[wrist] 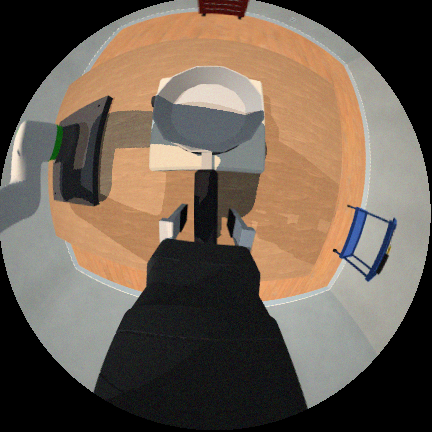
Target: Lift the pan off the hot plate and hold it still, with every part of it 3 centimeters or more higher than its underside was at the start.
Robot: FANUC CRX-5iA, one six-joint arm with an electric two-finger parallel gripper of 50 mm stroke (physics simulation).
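Places are measured from the arm's base along level axes (x up, y back, z right), in metres.
Where they show: gripper, between the fingertips: point(207, 214); arm's base, origin of its link: point(66, 143).
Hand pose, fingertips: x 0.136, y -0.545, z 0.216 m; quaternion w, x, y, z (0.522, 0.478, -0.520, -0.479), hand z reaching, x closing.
Observation:
Each offset is from my fingertips to the centre of the thing. "spot": to the spot under its first point. Level surfaces: height alone.
A light grey pan @[dx -0.050, dy +0.005, dz -0.078 m] point(209, 107) sits on a cream hot plate @[spot: dx -0.101, dy +0.076, dz -0.070 m] point(170, 163) in the upper middle of the wrist view. The pan's black handle @[spot: dx -0.032, dy +0.003, dz -0.011 m] point(205, 200) points down the view toward the gripper. My gripper point(207, 214) is open, with one finger on each side of the handle. A gap shows between the handle and each finger pad. The near end of the handle is hidden by the gripper body, and the pan covers most of the hot plate's top.
The robot's base arm section and a dark mounting plate point(82, 155) stand at the left on the wooden table @[dx -0.163 m] point(300, 150). A blue cart point(354, 232) stands on the floor at the right. A dark red object point(223, 7) shows at the top edge.

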